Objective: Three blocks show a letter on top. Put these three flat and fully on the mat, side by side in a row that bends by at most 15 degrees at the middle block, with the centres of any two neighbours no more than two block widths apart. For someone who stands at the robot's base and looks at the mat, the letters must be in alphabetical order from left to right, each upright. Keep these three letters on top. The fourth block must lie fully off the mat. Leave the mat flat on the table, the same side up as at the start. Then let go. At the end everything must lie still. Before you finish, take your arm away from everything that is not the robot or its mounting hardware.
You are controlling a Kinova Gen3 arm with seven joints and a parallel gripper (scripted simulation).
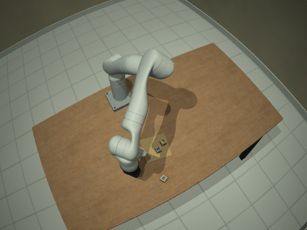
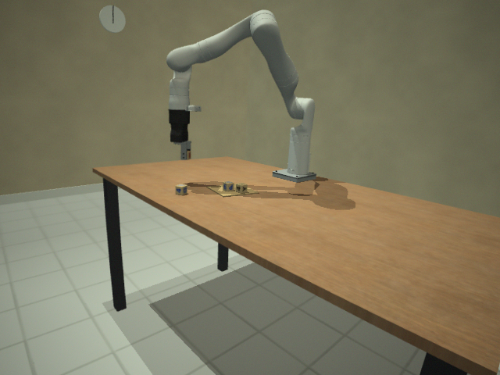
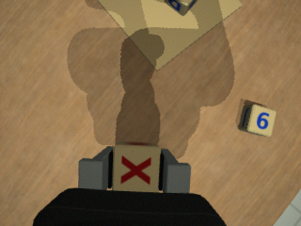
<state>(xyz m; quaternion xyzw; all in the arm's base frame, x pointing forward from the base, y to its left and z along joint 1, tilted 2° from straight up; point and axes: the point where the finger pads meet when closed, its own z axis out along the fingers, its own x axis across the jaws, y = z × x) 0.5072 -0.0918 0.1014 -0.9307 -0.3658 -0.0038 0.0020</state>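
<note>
My gripper is now 15 cm to the right of the mat, 11 cm past it and 11 cm above it. The rest, counted from my hand: block: 12 cm to the left, 10 cm below, 7 cm ahead.
</note>
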